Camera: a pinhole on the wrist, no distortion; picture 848 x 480 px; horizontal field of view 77.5 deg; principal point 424.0 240.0 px. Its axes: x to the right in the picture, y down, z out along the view. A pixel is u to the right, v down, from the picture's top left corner.
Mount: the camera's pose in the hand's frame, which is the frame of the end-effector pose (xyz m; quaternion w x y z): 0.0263 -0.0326 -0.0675 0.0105 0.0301 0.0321 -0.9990
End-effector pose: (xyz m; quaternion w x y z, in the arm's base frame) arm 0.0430 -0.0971 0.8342 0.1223 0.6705 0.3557 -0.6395
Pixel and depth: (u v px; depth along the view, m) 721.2 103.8 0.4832
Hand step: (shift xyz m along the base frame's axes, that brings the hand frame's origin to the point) -0.2576 -0.3791 0.1835
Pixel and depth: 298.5 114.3 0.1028
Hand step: -0.0415 0.0009 -0.0431
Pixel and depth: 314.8 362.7 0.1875
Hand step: -0.1509 0.0067 -0.0444
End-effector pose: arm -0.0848 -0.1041 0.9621 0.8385 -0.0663 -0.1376 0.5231
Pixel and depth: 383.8 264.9 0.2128
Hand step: 0.0172 -0.0027 0.1572
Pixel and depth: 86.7 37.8 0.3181
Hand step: -0.0568 0.2088 0.2719
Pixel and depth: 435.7 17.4 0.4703
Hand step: -0.2463 0.0313 0.3567
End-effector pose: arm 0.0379 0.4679 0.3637 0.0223 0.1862 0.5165 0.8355
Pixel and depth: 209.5 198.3 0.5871
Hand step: -0.0365 0.5187 0.2608
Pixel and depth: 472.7 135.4 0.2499
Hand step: 0.0730 0.1536 0.0692
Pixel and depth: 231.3 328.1 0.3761
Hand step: -0.0463 0.3534 0.0628
